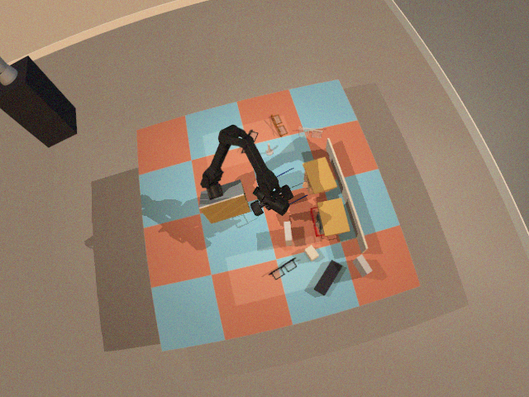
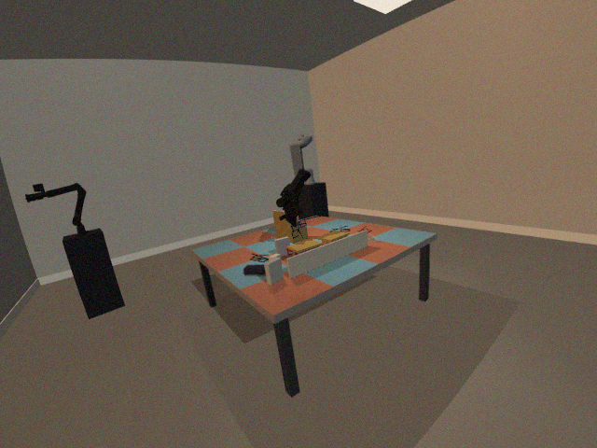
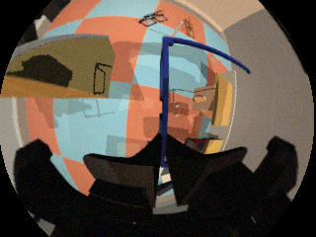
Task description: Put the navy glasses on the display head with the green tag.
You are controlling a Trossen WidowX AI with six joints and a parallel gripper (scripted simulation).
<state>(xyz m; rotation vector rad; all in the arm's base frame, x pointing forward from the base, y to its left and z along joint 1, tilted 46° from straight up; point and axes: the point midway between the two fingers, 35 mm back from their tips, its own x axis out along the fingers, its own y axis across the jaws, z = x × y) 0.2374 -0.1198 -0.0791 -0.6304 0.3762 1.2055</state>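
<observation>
Now: the yellow-topped head 230 mm ahead of my gripper tip, 70 mm to the left of it and 90 mm below it. Also, from my gripper tip: black case: 100 mm ahead, 390 mm to the right, 130 mm below; display head: 200 mm ahead, 140 mm to the right, 90 mm below; pale backboard: 350 mm ahead, 50 mm to the right, 100 mm below.
</observation>
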